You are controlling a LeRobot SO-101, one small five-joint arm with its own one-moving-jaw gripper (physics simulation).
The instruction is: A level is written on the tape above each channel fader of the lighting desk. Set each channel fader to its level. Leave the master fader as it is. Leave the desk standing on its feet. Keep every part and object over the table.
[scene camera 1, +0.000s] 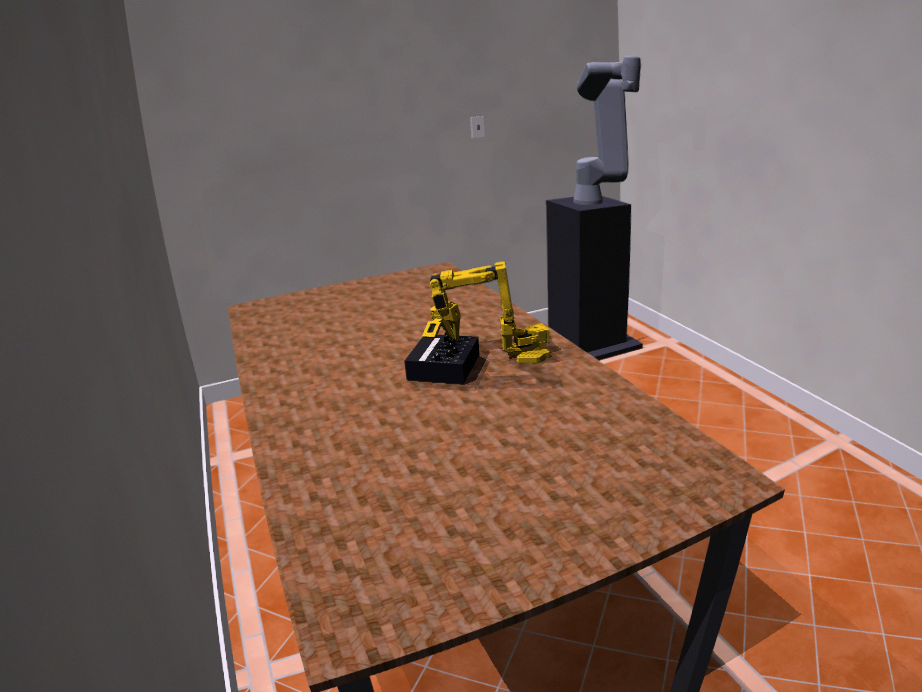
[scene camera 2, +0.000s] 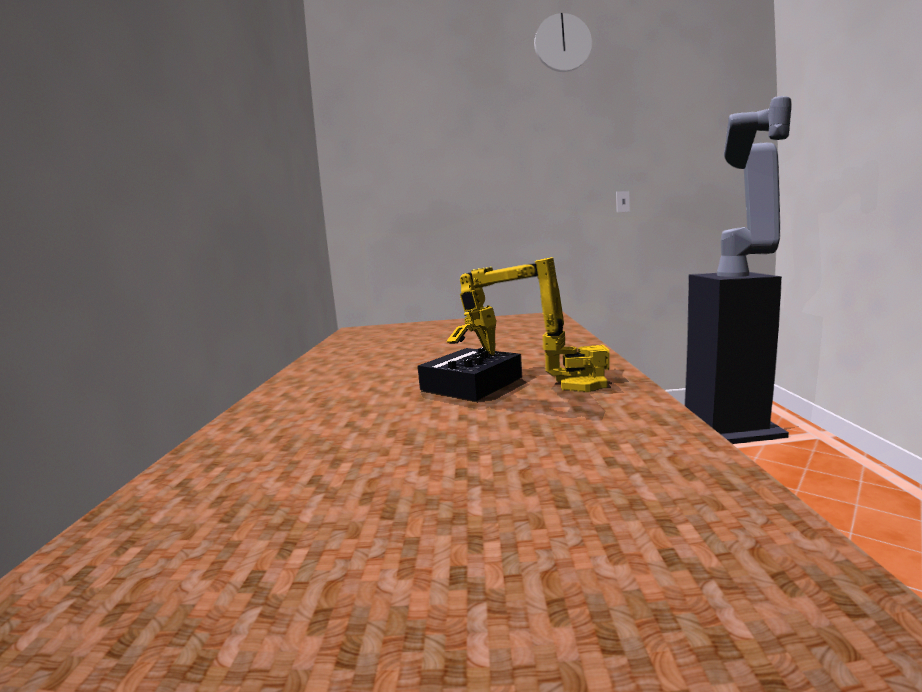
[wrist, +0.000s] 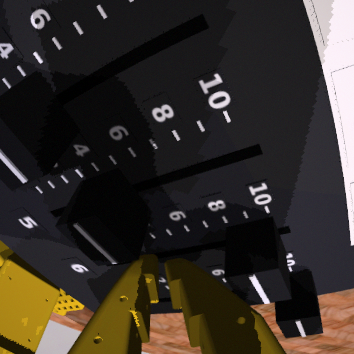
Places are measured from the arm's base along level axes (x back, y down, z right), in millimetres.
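Pixels of known places: hand, tool point: (scene camera 1: 456, 339) (scene camera 2: 491, 353) (wrist: 156, 271); arm's base, link origin: (scene camera 1: 521, 356) (scene camera 2: 571, 383).
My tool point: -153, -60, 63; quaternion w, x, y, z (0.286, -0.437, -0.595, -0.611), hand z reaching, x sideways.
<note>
Ahead of a thing's pixels: the offset from my tool point to its top centre, as dx, dy, dz. "*": to the spot under its first point. Level surfaces: height alone.
The black lighting desk {-46, -9, -23} (scene camera 1: 435, 370) (scene camera 2: 446, 382) stands on the table, with white tape {* -78, +3, -16} (scene camera 1: 429, 349) (scene camera 2: 455, 359) (wrist: 345, 150) along one side; no level on it is legible. My gripper (scene camera 1: 455, 337) (scene camera 2: 491, 351) (wrist: 161, 261) is shut and empty, its tips low over the desk. In the wrist view, the channel 5 knob {-16, -9, -16} (wrist: 107, 215) is just up-left of the tips, near the low end of its slot; contact is unclear. The channel 6 knob {-20, -9, +15} (wrist: 255, 252) sits right of the tips, near the high end. Another knob {-9, -9, +36} (wrist: 300, 302) is at lower right, and a shadowed knob {* -33, -4, -32} (wrist: 30, 122) is at left.
The arm's yellow base (scene camera 1: 530, 342) (scene camera 2: 584, 368) stands on the wooden table {dy +60} (scene camera 1: 446, 506) (scene camera 2: 461, 536), to the right of the desk in the scene views. A grey robot arm (scene camera 1: 612, 126) (scene camera 2: 761, 193) stands on a black pedestal (scene camera 1: 588, 275) (scene camera 2: 733, 350) beyond the table edge.
</note>
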